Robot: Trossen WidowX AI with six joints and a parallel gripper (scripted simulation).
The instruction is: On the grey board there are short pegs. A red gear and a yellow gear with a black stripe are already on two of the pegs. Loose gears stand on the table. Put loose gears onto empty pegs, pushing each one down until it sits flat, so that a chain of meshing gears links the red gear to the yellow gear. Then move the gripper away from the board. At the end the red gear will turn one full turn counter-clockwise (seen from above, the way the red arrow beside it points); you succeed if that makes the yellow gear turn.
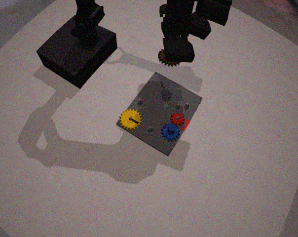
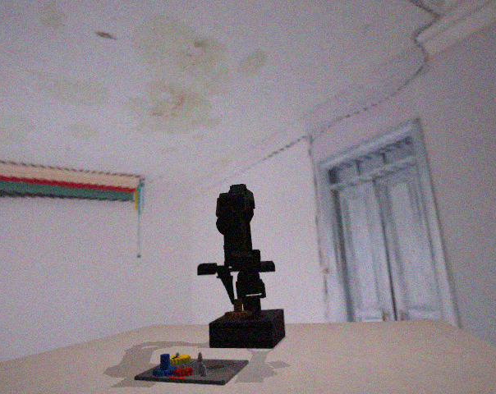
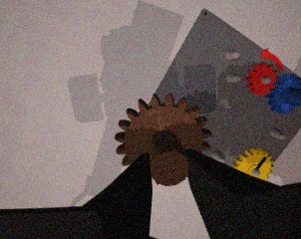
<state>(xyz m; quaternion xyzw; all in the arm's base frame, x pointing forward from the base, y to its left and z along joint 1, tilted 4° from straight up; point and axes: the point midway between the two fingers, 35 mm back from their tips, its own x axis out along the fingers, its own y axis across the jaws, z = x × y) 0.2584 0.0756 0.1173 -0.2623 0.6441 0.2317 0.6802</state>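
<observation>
The blue gear lies 130 mm to the right of my gripper tip, 120 mm below it and 110 mm ahead of it. Round my gripper tip: brown gear: 10 mm below; then red arrow: 140 mm below, 130 mm ahead, 90 mm to the right; then red gear: 130 mm below, 110 mm ahead, 90 mm to the right.
</observation>
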